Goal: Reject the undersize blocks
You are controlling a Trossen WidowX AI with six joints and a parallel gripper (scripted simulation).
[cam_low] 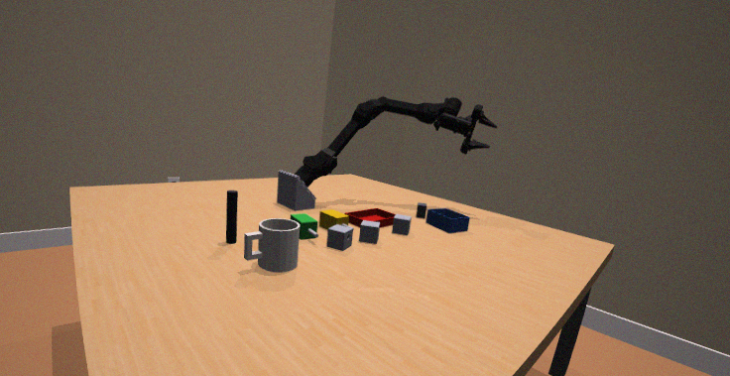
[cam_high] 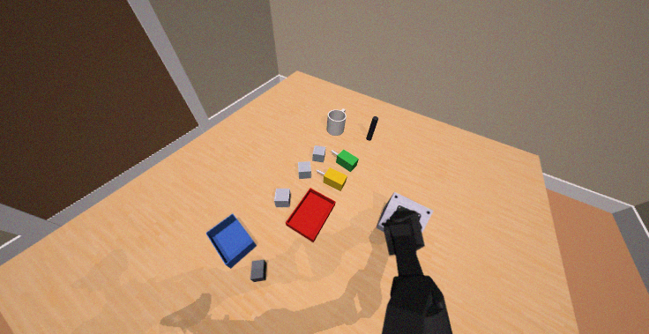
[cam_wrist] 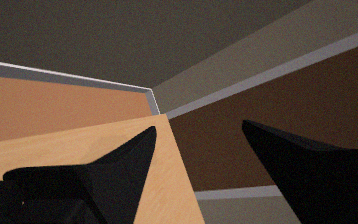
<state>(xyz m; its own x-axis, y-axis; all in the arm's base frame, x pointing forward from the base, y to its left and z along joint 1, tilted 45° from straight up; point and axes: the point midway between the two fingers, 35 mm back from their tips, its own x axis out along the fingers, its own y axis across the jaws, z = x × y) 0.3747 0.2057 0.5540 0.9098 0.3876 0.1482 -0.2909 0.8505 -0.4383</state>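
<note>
The green gauge is 150 mm behind my gripper tip, 710 mm to the right of it and 270 mm below it. From my gripper tip the other things lie so: dark grey block (110 mm behind, 260 mm to the right, 270 mm below); then red reject tray (160 mm behind, 460 mm to the right, 290 mm below); then blue tray (280 mm to the right, 280 mm below).
</note>
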